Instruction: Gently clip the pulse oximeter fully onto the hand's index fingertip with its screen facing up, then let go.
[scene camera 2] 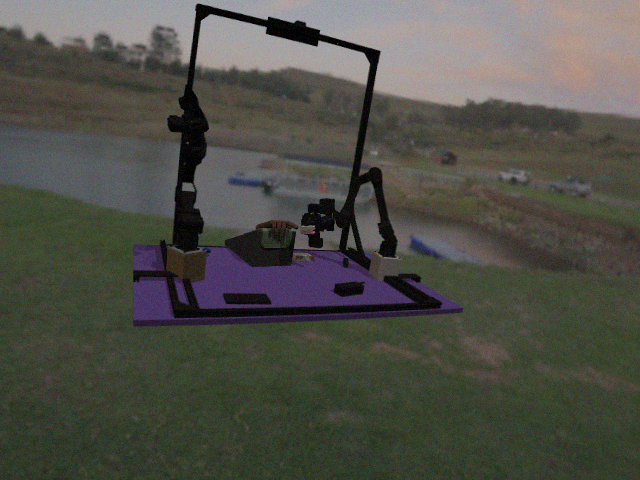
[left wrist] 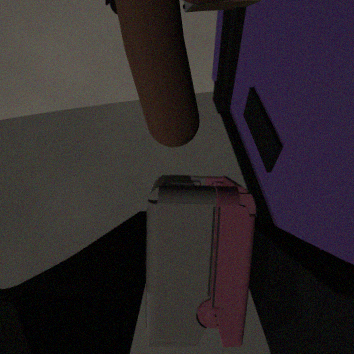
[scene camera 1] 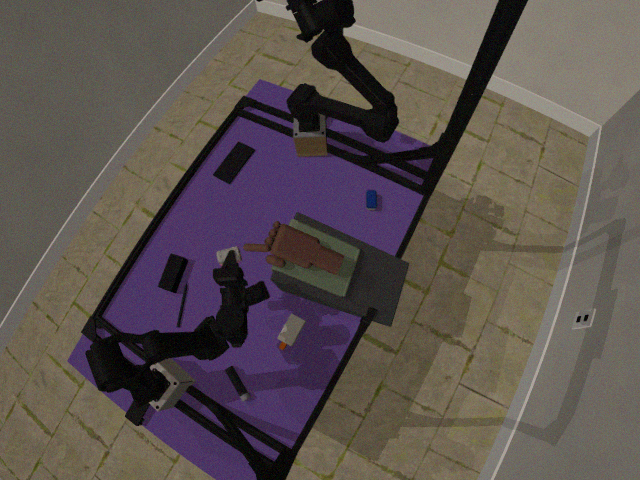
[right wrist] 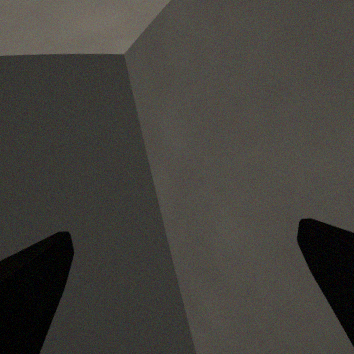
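Where they show: left gripper, fingertip midpoint: (scene camera 2: 304, 229) (left wrist: 194, 223) (scene camera 1: 233, 253); right gripper, fingertip midpoint: (scene camera 2: 190, 91) (right wrist: 186, 236); left arm's base, origin of the base link: (scene camera 2: 387, 255) (scene camera 1: 155, 385); right arm's base, origin of the base link: (scene camera 2: 187, 248) (scene camera 1: 309, 123).
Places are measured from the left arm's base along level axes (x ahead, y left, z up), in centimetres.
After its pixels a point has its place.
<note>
The white and pink pulse oximeter (scene camera 1: 223, 254) @[x 38.6, y 2.6, z 10.6 cm] (scene camera 2: 307, 229) @[x 39.8, y 3.3, z 9.2 cm] (left wrist: 182, 265) @[x 38.7, y 0.3, z 9.4 cm] is held up above the table, its white half upward in scene camera 2. My left gripper (scene camera 1: 230, 256) @[x 40.4, y 1.7, z 8.6 cm] (left wrist: 194, 223) @[x 40.4, y 1.7, z 8.6 cm] is shut on it. The brown hand (scene camera 1: 299, 245) @[x 51.5, y -10.5, z 8.1 cm] (scene camera 2: 277, 225) @[x 51.0, y -2.6, z 8.5 cm] lies on a padded wedge, its index finger (scene camera 1: 255, 248) (left wrist: 167, 85) stretched out toward the oximeter. In the left wrist view a gap shows between the fingertip and the oximeter's near end; they are apart. My right gripper (right wrist: 186, 236) @[x 90.2, y 20.0, z 54.3 cm] is open and empty, raised away from the table and facing the walls.
The grey wedge (scene camera 1: 379, 279) @[x 58.9, y -30.4, z -5.2 cm] (scene camera 2: 248, 248) @[x 60.7, y -9.1, z -4.1 cm] with a green pad (scene camera 1: 351, 258) @[x 58.1, y -21.4, z -0.2 cm] supports the hand. A white box (scene camera 1: 293, 330) @[x 34.1, y -19.2, z -7.7 cm] with an orange part, a black cylinder (scene camera 1: 236, 381) @[x 13.2, y -15.1, z -8.0 cm], a black block (scene camera 1: 172, 272) @[x 25.2, y 20.6, z -7.1 cm], a thin black rod (scene camera 1: 182, 305) @[x 19.3, y 12.4, z -9.7 cm], a flat black slab (scene camera 1: 234, 162) @[x 65.5, y 30.8, z -9.7 cm] and a blue item (scene camera 1: 371, 198) @[x 78.8, y -14.8, z -7.3 cm] lie around.
</note>
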